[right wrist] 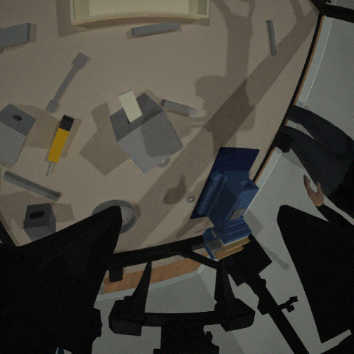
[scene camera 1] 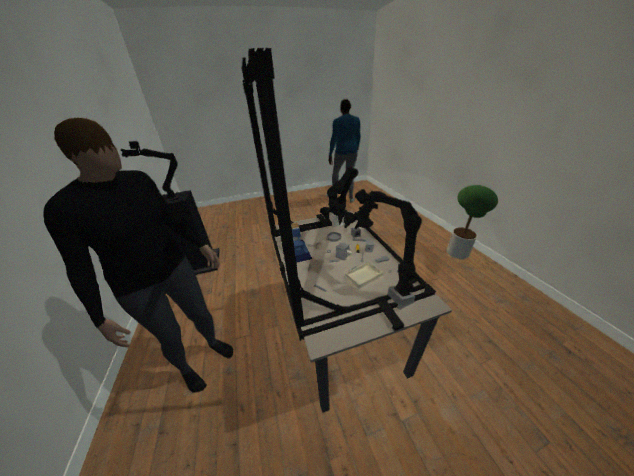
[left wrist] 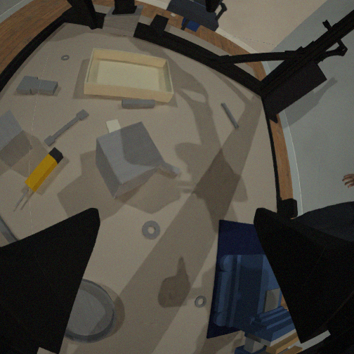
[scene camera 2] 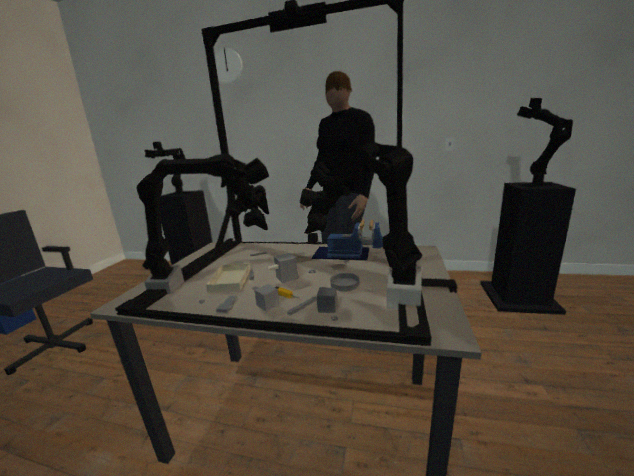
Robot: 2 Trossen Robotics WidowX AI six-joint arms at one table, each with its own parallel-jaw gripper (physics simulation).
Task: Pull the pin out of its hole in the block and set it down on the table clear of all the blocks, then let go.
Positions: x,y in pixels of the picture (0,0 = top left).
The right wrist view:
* left gripper: 186,260
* right gripper: 202,214
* grey block: 154,150
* dark-blue mat: 228,158
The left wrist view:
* left gripper: 178,217
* yellow-handled screwdriver: 47,164
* cream tray: 110,72
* round grey dish: 93,316
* dark-blue mat: 234,237
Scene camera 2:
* left gripper: 307,225
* right gripper: 267,221
